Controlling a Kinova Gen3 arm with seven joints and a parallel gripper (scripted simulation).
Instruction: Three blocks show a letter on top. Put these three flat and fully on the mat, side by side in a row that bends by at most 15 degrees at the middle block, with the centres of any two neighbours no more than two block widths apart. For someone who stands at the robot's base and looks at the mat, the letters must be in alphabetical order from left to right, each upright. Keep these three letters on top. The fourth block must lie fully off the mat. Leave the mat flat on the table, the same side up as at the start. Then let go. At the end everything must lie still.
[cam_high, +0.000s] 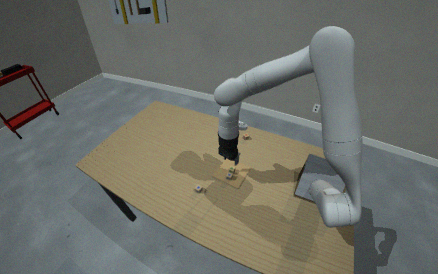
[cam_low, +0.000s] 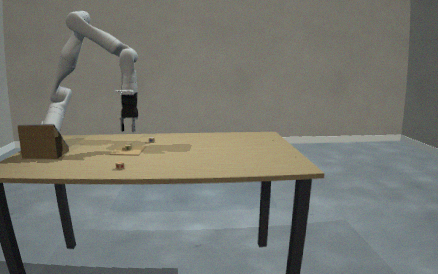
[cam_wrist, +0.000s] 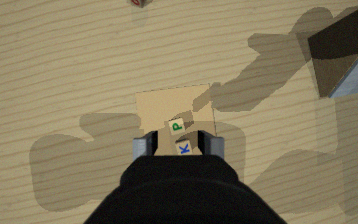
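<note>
Now: the blue R block 150 mm to the left of my hand, 100 mm below it and 90 mm ahead of it. The rest, counted from my hand: blue K block 90 mm below, 30 mm to the left, 10 mm behind; then tan mat 110 mm below, 10 mm to the right; then green P block 90 mm below, 10 mm to the right.
</note>
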